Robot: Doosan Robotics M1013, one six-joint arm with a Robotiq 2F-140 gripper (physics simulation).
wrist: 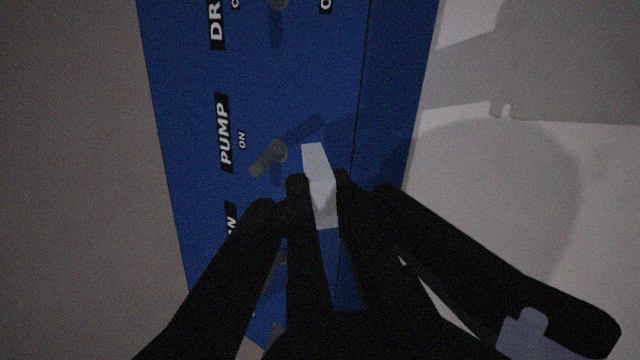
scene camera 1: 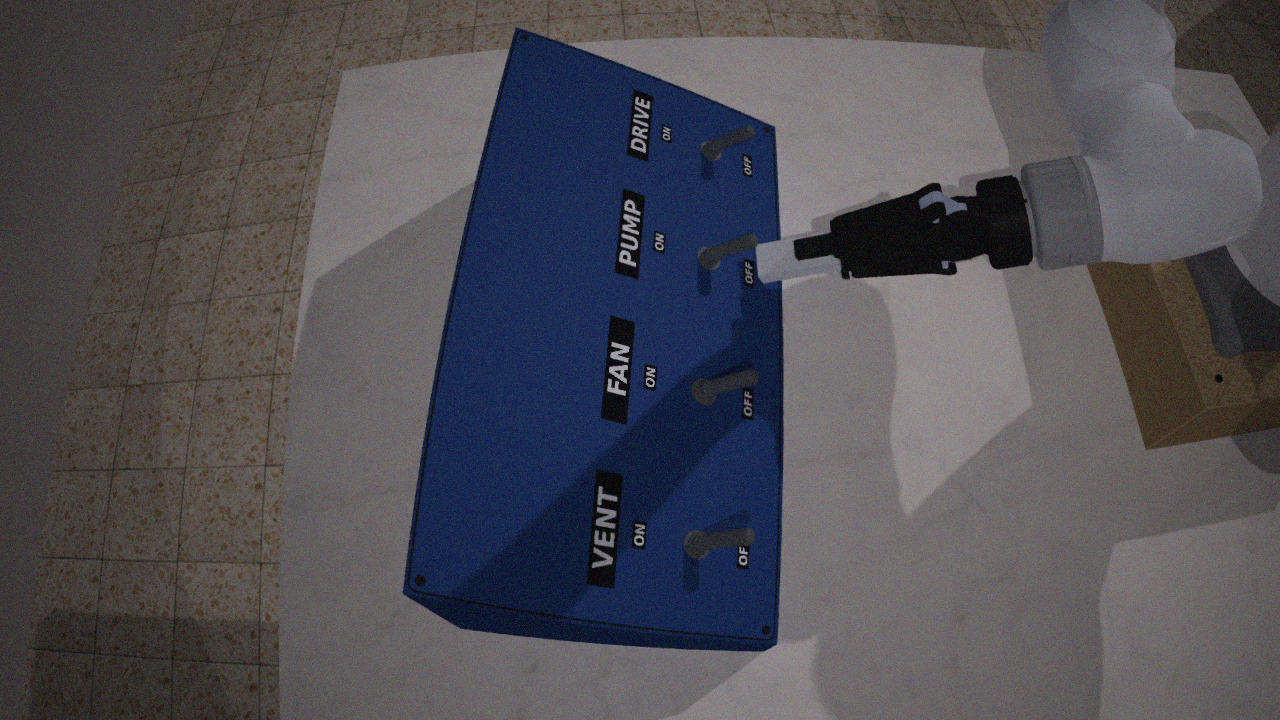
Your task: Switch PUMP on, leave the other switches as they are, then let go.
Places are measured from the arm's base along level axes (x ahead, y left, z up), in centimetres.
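Pixels of known places: gripper, between the fingertips: (wrist: 312,161) (scene camera 1: 759,264); arm's base, origin of its link: (scene camera 1: 1249,281).
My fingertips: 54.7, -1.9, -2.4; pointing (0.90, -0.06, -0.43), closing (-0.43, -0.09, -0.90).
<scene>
Ahead of a thing's pixels: the offset from my fingertips to its middle, as dx, dy, dz. "pt": to the spot under its first point. Level surfaces: height alone.
The PUMP switch lever {+2.7, +0.2, +2.9} (scene camera 1: 729,250) (wrist: 267,159) leans toward its OFF label in the scene view, at much the same slant as the others; in the wrist view it points down-left. My gripper (scene camera 1: 759,263) (wrist: 312,161) is shut and empty. In the scene view its pale fingertips are at the panel's right edge, beside the lever's tip; in the wrist view a gap shows between them and the lever. The DRIVE lever {pt +1.9, -11.2, +3.0} (scene camera 1: 729,142), FAN lever {pt +4.1, +12.5, +3.2} (scene camera 1: 726,385) and VENT lever {pt +4.9, +24.3, +3.5} (scene camera 1: 723,540) lean toward OFF. The fingers hide the PUMP OFF label in the wrist view.
The blue switch panel {+12.1, +5.4, -2.0} (scene camera 1: 528,295) (wrist: 185,150) stands on the pale table top {dz -8.3} (scene camera 1: 375,358). Its right side wall (wrist: 400,75) shows in the wrist view. The arm (scene camera 1: 1154,197) reaches in from the right, over a wooden block (scene camera 1: 1154,376).
</scene>
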